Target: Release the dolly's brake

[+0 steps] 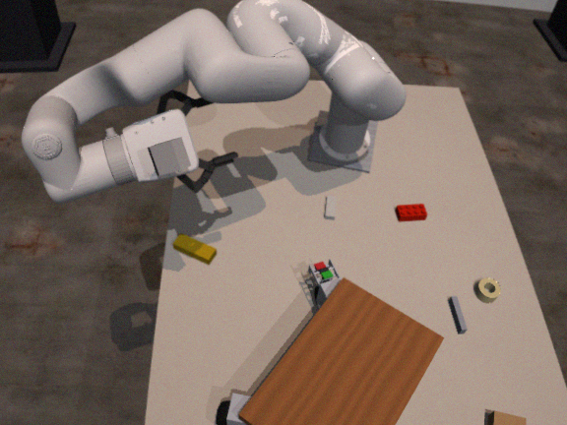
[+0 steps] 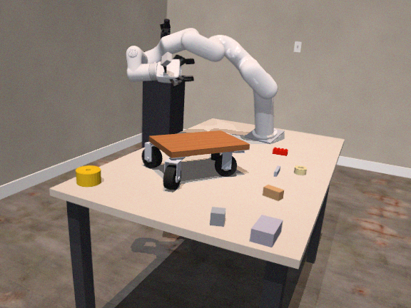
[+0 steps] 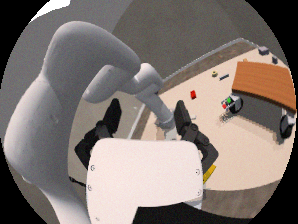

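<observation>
Right now my hand is 110 mm short of the caster brake pedal, 180 mm to the right of it and 260 mm above it. The rest, counted from my hand: yellow block 70 mm to the right, 330 mm below; then red brick 90 mm behind, 410 mm to the left, 320 mm below; then grey bar 170 mm ahead, 450 mm to the left, 330 mm below.
</observation>
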